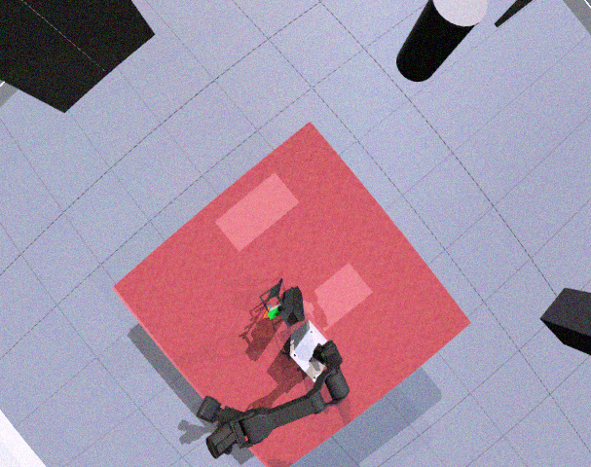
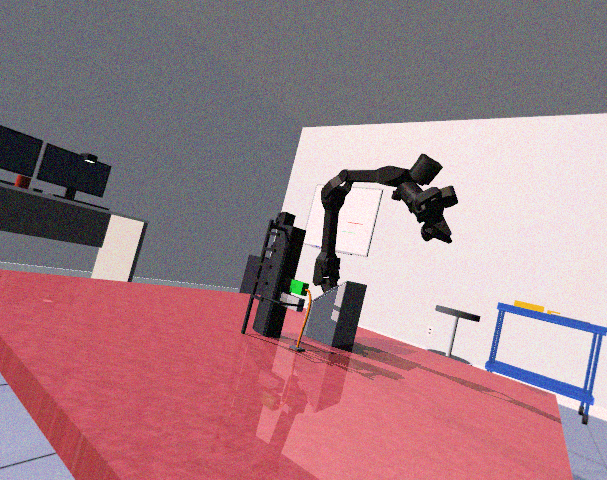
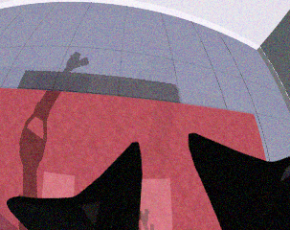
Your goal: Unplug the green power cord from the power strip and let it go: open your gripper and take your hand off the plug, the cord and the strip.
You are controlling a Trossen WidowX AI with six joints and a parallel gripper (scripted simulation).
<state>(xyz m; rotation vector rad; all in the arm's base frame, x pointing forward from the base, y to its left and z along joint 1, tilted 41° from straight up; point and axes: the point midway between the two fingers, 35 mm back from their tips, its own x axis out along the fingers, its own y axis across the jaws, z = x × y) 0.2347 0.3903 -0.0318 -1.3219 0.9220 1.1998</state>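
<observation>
The green plug lies 360 mm to the right of my gripper tip, 200 mm below it and 50 mm ahead of it. From my gripper tip the other things lie so: power strip: 430 mm to the right, 210 mm below, 30 mm ahead.
</observation>
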